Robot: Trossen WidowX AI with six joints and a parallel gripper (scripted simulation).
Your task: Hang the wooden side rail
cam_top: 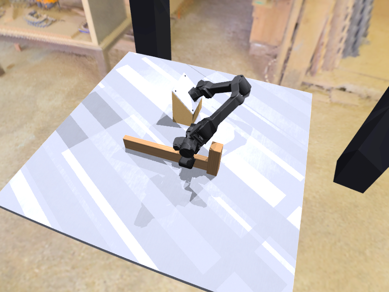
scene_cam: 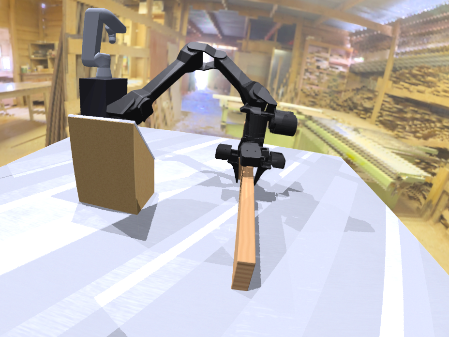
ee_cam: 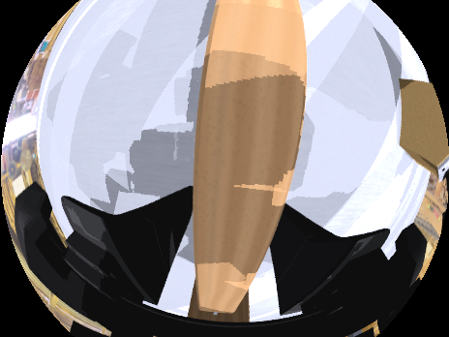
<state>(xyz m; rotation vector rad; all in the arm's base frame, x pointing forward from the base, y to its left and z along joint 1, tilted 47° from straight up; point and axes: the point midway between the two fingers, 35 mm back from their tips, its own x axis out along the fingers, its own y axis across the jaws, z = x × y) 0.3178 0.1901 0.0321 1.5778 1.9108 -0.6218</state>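
My gripper tip is 10 cm to the right of the headboard post, 5 cm below it and 2 cm past it.
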